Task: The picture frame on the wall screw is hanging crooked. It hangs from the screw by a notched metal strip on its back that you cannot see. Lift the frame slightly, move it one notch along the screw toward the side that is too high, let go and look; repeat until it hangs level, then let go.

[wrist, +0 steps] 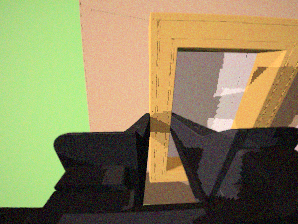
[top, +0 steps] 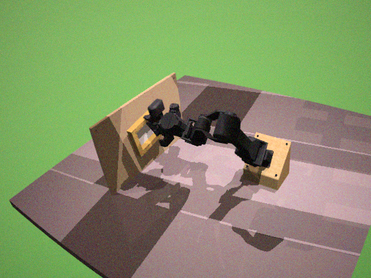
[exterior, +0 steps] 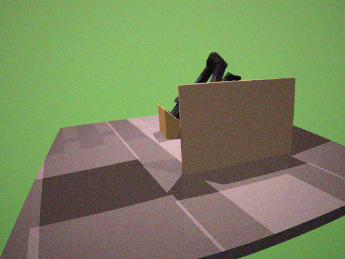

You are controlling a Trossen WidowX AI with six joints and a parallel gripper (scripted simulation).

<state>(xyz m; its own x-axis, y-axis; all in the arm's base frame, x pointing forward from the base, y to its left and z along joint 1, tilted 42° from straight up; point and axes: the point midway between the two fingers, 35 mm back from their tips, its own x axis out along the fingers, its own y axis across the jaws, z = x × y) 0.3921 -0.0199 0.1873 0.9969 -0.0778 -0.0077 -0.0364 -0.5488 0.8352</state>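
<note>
Now: the picture frame 50 mm below my gripper tip and 10 mm ahead of it. Also, from my gripper tip: tan wall panel (70 mm below, 20 mm ahead, 10 mm to the right).
</note>
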